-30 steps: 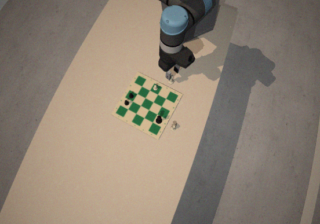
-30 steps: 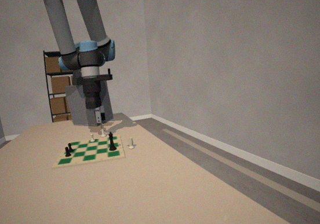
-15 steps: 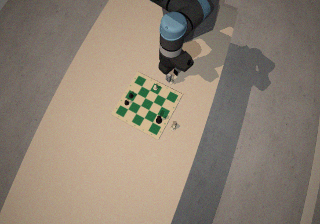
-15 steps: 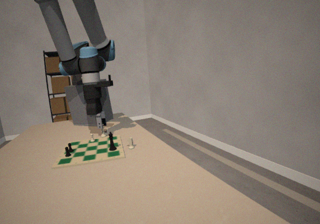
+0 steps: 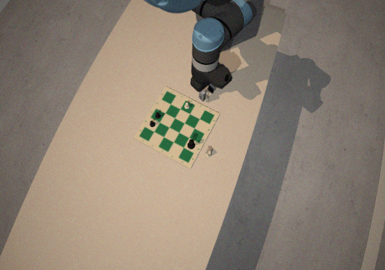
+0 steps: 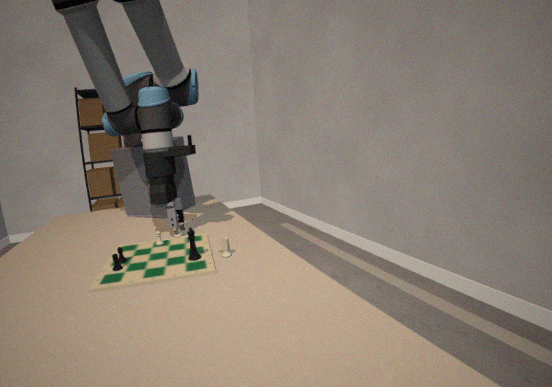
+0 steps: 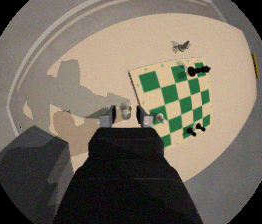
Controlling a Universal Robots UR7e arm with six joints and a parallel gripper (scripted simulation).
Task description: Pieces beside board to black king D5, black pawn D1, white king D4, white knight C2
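My gripper is now 1 cm above the white king. The rest, counted from my hand: board 14 cm ahead, 4 cm to the right, 4 cm below; then small white piece 6 cm ahead, 4 cm to the right, 3 cm below; then black king 18 cm ahead, 3 cm to the left, 1 cm below.
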